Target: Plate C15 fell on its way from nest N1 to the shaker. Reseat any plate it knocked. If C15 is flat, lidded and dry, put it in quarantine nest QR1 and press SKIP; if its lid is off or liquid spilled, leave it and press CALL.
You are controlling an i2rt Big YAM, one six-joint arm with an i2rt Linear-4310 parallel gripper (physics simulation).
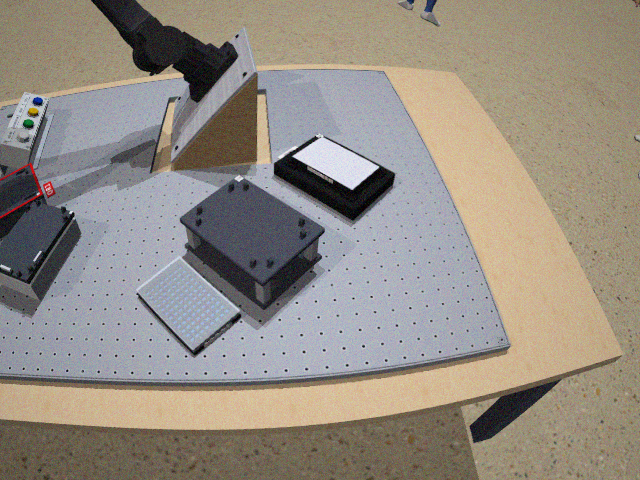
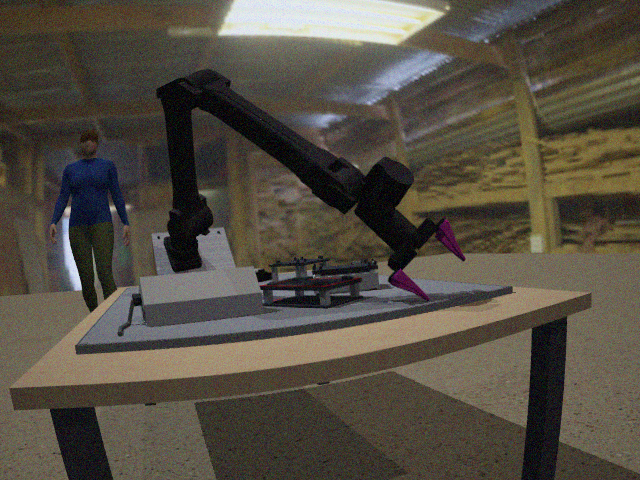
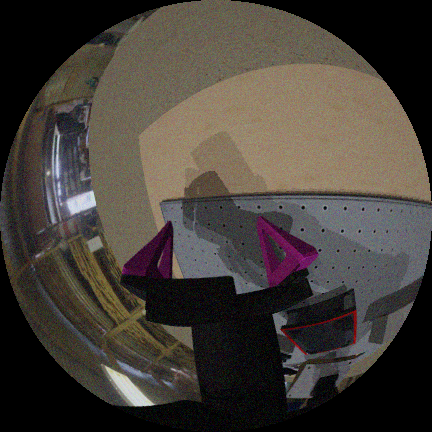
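Observation:
A flat plate with a grid of pale wells, probably C15, lies on the pegboard beside a dark two-level stand. I cannot tell whether a clear lid covers it; no liquid is visible around it. A white-topped plate sits on a black block, which may be the shaker. The red-edged nest QR1 is at the left. The button box has blue, yellow, green and white buttons. My gripper is open and empty, above the board's edge, away from the plates.
A grey block with a dark top stands beside QR1. The arm's wedge mount rises at the back of the pegboard, which lies on the wooden table. A person stands behind the table.

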